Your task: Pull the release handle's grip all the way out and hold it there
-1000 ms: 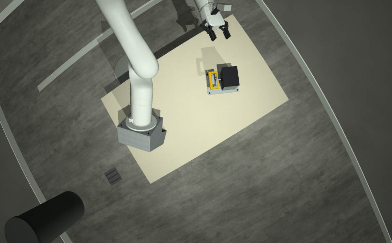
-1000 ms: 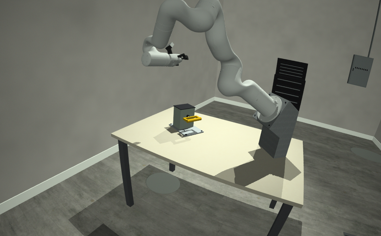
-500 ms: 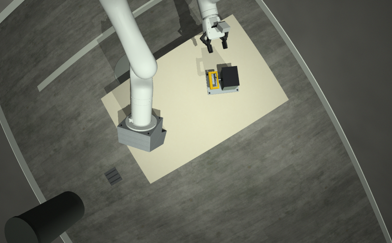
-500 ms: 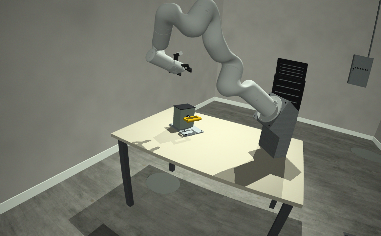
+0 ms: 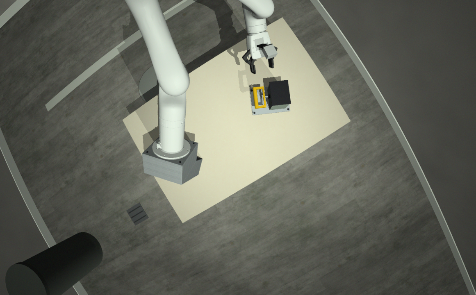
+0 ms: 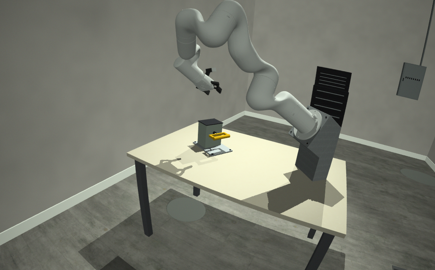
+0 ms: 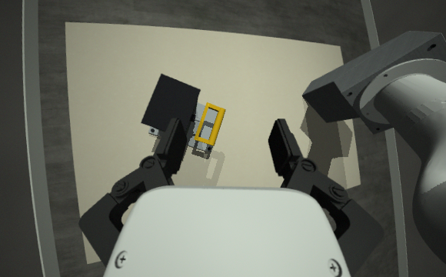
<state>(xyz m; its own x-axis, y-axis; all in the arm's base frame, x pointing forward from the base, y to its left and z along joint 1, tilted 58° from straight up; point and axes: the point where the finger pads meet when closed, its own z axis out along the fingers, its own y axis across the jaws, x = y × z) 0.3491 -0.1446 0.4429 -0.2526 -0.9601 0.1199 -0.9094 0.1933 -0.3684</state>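
Right now my hand is 5 cm short of the grey baseplate, 7 cm to the left of it and 39 cm above it.
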